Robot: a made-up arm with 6 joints. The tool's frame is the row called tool.
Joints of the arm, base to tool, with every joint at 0 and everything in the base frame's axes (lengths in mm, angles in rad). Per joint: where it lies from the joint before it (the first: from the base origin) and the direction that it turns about. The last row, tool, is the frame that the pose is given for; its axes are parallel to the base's.
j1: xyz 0 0 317.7 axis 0 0 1
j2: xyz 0 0 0 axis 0 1 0
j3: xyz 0 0 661.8 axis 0 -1 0
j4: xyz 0 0 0 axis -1 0 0
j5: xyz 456.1 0 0 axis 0 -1 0
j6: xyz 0 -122.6 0 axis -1 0 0
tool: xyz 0 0 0
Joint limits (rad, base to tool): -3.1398..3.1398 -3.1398..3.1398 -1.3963..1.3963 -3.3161..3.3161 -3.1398..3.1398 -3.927..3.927
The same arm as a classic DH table. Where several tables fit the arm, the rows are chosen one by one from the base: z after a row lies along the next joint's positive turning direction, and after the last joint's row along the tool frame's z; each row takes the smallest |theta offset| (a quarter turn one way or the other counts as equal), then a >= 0, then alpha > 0; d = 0 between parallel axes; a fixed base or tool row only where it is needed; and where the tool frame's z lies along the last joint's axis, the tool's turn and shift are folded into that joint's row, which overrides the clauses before.
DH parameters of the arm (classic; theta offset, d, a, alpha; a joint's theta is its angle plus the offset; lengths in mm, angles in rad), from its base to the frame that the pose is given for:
j1: 0 317.7 0 -1.5708
j2: -1.5708 0 661.8 3.1416
j3: 0 0 0 -1.5708
j4: 0 -456.1 0 1.5708
j5: 0 122.6 0 -1.5708
j6: 1.5708 0 0 1.5708
tool (fixed): -1.5708 0 0 0
Joint limits (rad, base to tool): -3.1398..3.1398 -3.1398..3.1398 -1.3963..1.3963 -3.3161..3.3161 -3.1398..3.1398 -3.927..3.927

